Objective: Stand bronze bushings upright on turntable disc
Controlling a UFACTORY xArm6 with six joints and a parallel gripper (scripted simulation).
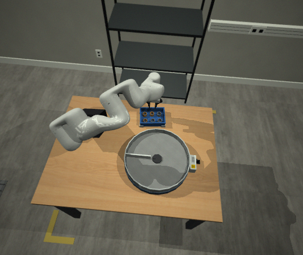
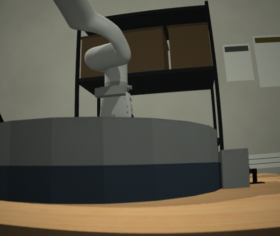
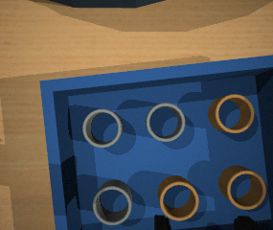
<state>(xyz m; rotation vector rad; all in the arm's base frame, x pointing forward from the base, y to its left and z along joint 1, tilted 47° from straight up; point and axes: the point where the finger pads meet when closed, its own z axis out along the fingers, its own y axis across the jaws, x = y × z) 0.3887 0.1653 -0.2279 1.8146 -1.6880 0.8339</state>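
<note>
Right now my hand is 10 cm above the blue crate, 3 cm to the left of it and 1 cm short of it. Round my hand: turntable 38 cm to the right, 10 cm ahead, 8 cm below; then grey turntable disc 38 cm to the right, 8 cm ahead, 7 cm below.
</note>
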